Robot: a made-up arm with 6 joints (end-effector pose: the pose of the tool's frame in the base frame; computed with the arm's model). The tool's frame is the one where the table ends.
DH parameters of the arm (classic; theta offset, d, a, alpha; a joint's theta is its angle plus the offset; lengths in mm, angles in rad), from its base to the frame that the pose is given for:
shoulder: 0 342 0 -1.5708
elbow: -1.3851 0 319.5 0
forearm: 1.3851 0 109 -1.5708
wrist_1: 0 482 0 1.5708
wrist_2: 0 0 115 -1.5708
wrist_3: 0 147 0 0
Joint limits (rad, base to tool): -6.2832..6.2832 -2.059..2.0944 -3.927..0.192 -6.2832..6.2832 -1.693..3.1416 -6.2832..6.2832
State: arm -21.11 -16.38 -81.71 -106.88 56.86 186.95
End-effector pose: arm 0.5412 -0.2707 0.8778 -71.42 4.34 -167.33
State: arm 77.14 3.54 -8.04 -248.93 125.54 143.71
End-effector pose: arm -0.1046 0.3236 0.1770 41.31 -36.68 -86.61
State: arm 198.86 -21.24 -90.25 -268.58 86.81 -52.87
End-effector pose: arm -0.3927 -0.2825 0.9823 -80.90 -74.08 -172.35
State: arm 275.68 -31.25 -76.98 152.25 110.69 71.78
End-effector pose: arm 0.1137 -0.3050 1.0625 -45.94 13.63 -17.70
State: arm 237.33 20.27 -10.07 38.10 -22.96 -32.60
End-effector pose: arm -0.2448 -0.1952 0.0106 166.55 -9.00 -125.84
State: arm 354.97 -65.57 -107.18 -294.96 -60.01 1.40
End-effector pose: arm -0.4026 -0.1327 1.0014 -9.84 56.63 -127.64
